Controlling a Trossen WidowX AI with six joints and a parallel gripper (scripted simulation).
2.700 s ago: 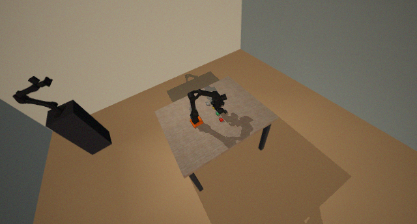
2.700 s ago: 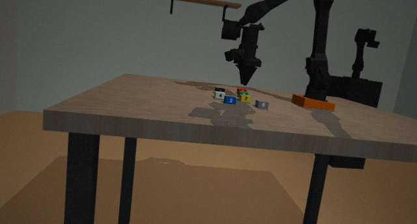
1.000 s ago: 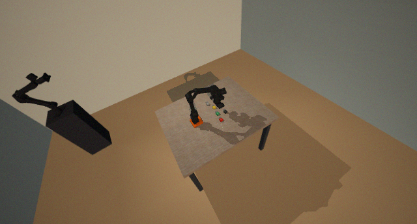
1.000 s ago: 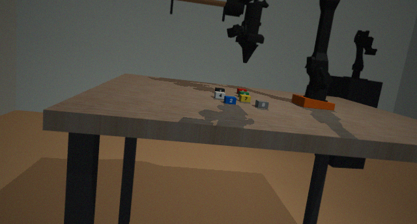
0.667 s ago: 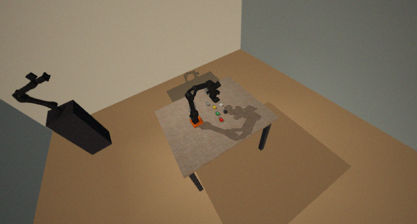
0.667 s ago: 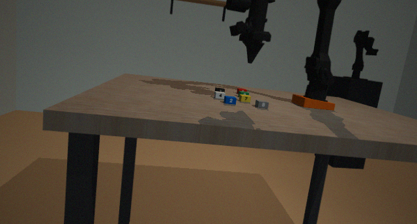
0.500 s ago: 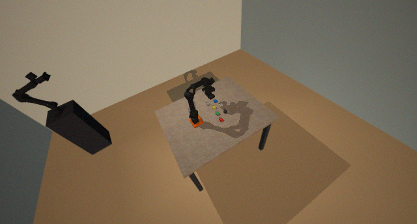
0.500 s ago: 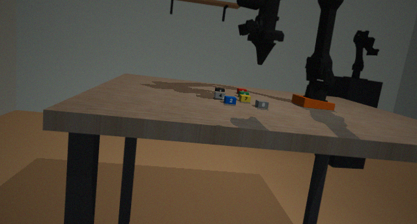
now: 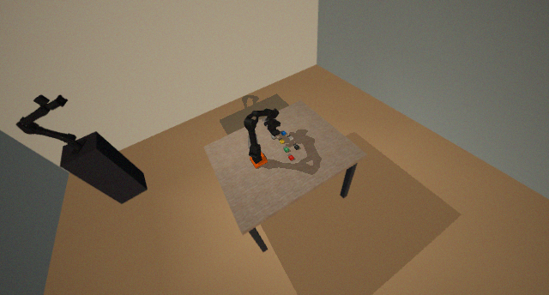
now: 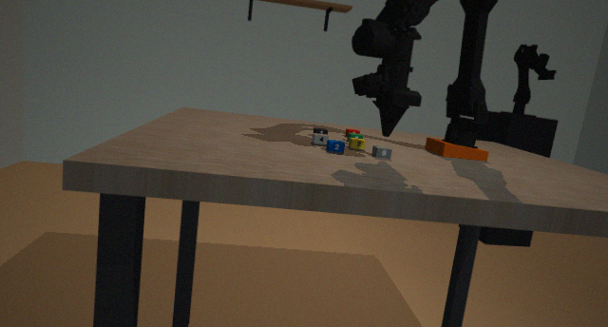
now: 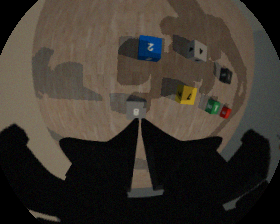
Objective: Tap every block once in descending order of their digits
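Now: gripper tip 30 mm above the grey block. From my gripper tip the other things lie so: yellow block 30 mm ahead, 90 mm to the right, 30 mm below; blue block 100 mm ahead, 20 mm to the right, 30 mm below; white block 110 mm ahead, 110 mm to the right, 30 mm below.
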